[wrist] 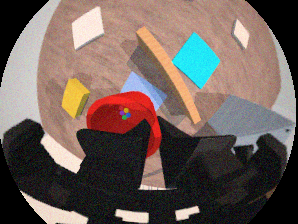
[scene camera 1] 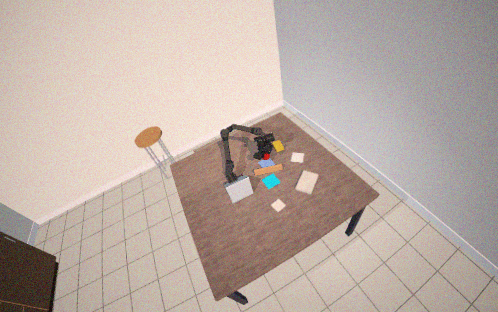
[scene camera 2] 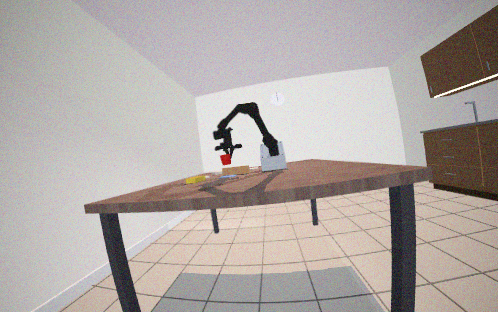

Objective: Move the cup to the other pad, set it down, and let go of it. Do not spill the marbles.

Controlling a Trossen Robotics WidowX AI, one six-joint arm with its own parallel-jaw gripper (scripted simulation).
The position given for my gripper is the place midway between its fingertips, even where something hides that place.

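Here in the wrist view I see my gripper [wrist: 153,118]. A red cup [wrist: 104,115] is in sight too, as is a wooden bar [wrist: 160,58], and I can also see a cyan pad [wrist: 196,59].
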